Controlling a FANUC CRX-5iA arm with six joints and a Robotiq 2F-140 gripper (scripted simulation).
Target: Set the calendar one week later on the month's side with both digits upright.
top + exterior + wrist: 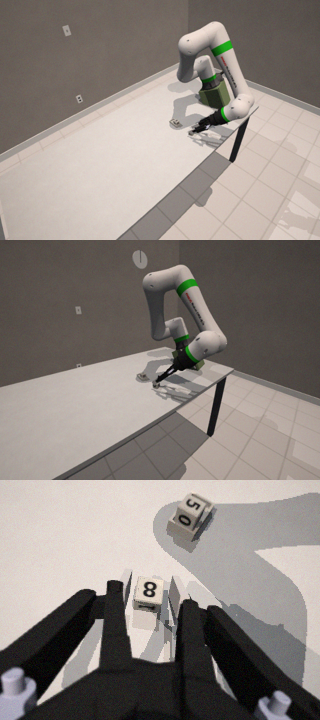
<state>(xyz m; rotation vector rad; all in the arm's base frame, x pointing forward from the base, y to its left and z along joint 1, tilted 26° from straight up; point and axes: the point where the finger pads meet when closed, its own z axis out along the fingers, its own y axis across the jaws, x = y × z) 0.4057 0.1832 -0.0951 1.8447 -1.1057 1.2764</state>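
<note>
Now: hand 40 mm above the white calendar cube, 20 mm to the left of it and 10 mm short of it.
</note>
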